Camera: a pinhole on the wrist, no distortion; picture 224 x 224 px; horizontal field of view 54.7 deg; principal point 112.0 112.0 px. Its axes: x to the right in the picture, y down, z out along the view. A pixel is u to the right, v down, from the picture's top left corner.
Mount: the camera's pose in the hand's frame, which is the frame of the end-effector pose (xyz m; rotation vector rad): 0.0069 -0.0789 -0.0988 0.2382 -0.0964 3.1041
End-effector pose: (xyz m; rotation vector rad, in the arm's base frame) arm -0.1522 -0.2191 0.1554 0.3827 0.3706 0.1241
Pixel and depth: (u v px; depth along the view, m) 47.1 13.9 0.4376
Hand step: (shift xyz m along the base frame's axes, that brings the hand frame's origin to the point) 0.3111 0.0095 0.2449
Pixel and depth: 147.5 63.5 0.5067
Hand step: 0.1625 -0.1390 0.3621
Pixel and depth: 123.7 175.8 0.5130
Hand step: 0.2125 -0.3687 0.2283
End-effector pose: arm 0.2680 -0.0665 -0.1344 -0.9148 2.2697 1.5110
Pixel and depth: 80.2 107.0 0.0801
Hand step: 0.0311 -0.0515 -0.0676
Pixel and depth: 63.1 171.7 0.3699
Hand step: -0.0089 0.1181 -0.3313
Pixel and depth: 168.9 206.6 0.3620
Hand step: 0.1592 0.1831 -0.2798
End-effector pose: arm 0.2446 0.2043 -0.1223 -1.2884 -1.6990 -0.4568
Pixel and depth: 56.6 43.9 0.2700
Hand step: -0.0863 0.1807 0.0203
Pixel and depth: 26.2 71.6 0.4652
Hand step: -0.1792 0.3846 0.0547
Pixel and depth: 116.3 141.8 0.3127
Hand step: -0.2203 0.1259 -0.0335
